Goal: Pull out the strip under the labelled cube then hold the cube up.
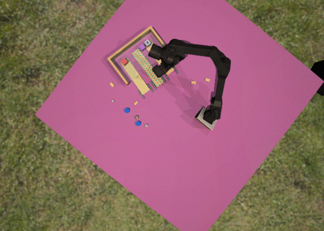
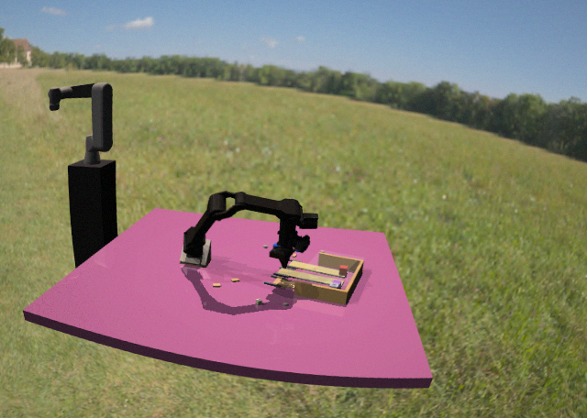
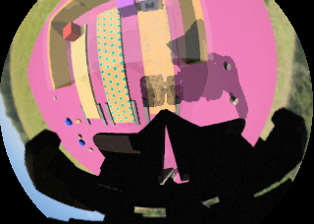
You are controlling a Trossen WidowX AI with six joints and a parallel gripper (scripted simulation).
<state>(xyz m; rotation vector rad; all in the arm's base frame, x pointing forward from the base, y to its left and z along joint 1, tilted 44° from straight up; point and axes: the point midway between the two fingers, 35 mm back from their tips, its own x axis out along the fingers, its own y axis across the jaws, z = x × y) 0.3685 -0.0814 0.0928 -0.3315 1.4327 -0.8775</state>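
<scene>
The orange strip lies 8 cm ahead of my gripper tip, 6 cm below it and 3 cm to the right of it. Round my gripper tip: labelled cube 18 cm ahead, 6 cm to the right, 4 cm below.
</scene>
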